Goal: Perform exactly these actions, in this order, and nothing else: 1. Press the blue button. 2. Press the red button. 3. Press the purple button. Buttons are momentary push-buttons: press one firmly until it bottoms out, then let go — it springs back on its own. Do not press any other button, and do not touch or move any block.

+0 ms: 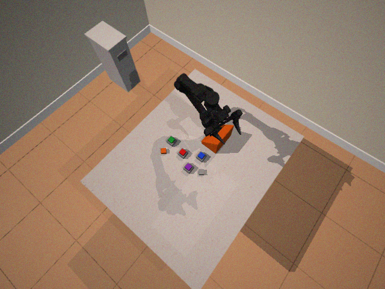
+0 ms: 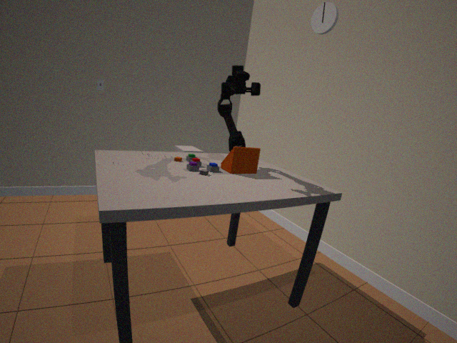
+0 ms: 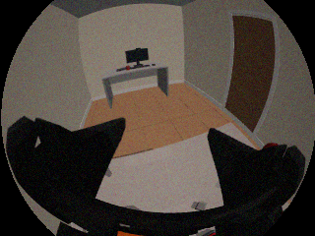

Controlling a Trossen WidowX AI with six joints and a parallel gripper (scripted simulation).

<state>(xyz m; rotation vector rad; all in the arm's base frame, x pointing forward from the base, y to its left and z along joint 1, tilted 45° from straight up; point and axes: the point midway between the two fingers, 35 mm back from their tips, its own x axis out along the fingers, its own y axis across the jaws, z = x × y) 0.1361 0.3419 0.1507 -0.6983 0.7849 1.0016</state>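
Right now the blue button is 30 mm ahead of my gripper tip, 140 mm to the right of it and 370 mm below it. Round my gripper tip: small grey block: 110 mm ahead, 80 mm to the right, 400 mm below; then purple button: 140 mm ahead, 160 mm to the right, 370 mm below; then red button: 90 mm ahead, 250 mm to the right, 370 mm below.
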